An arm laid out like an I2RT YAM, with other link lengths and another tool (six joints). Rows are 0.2 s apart.
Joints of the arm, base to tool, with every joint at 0 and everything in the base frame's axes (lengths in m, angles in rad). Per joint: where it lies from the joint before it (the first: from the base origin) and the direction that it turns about. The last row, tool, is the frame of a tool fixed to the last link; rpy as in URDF.
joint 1: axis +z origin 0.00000 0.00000 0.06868
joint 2: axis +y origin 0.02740 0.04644 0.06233
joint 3: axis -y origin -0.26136 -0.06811 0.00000
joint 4: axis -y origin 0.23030 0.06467 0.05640
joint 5: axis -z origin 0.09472 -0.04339 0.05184
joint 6: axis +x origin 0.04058 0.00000 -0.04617
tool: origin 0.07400 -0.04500 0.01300 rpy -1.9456 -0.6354 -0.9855
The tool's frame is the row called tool.
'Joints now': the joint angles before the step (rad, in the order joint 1, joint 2, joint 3, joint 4, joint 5, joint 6). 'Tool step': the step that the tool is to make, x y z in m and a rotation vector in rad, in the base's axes. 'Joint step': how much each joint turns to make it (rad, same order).
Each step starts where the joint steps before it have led.
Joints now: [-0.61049 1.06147 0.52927 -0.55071 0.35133 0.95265]
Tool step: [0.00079 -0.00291 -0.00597 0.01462 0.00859 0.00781]
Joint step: [-0.01539 0.02916 -0.00775 0.02762 -0.01692 -0.01839]
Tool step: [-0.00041 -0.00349 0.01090 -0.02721 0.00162 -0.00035]
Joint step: [-0.00457 -0.01980 0.02605 -0.02599 0.01830 -0.01540]
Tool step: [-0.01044 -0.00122 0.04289 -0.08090 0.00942 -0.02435]
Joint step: [-0.00003 -0.09815 0.10563 -0.15784 0.07359 -0.01538]
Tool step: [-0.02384 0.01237 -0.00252 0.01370 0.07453 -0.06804]
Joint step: [0.00000 -0.03706 -0.01179 -0.11522 0.06145 0.04900]
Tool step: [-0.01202 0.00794 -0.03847 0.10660 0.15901 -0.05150]
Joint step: [0.00002 0.15628 -0.06917 0.00910 0.02463 0.05219]
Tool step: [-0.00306 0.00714 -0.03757 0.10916 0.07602 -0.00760]
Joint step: [-0.00002 0.15675 -0.06741 0.09042 -0.04141 0.01685]
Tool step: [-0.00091 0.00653 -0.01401 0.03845 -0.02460 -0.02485]
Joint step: [0.00003 0.02600 -0.03391 0.04307 -0.04297 0.03234]
